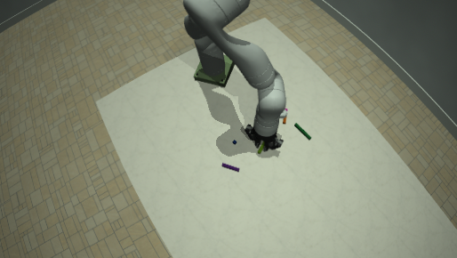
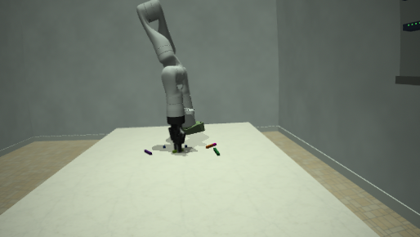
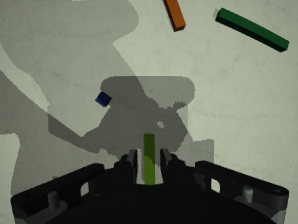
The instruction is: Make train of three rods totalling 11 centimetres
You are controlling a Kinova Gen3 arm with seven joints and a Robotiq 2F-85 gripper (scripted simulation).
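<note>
Now: hand 10 mm above the lime rod. Also, from my hand: green rod (20 mm ahead, 170 mm to the left, 10 mm below); then orange rod (60 mm behind, 130 mm to the left, 10 mm below); then purple rod (20 mm ahead, 130 mm to the right, 10 mm below).
</note>
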